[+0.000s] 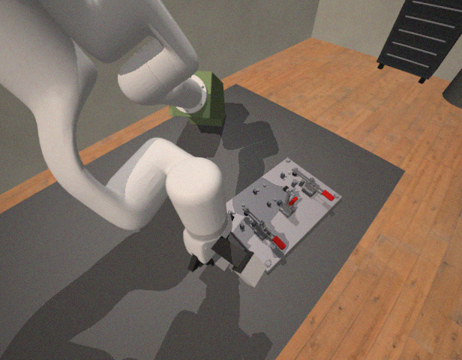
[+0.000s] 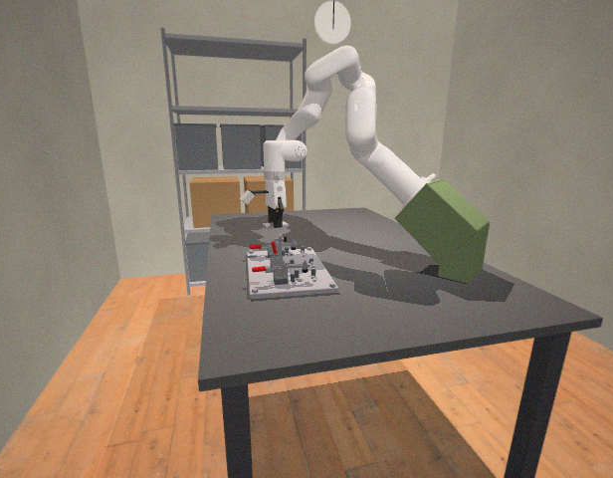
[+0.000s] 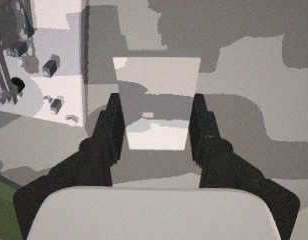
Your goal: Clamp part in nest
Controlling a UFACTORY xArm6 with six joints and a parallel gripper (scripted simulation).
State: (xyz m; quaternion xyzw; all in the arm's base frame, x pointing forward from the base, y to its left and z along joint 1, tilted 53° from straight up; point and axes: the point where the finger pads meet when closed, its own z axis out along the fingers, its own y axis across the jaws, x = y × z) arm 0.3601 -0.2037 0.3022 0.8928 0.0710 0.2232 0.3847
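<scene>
Now: the fixture plate 70 mm ahead of my hand, 250 mm to the left of it and 100 mm below it. Also, from my hand: part 20 mm below.
</scene>
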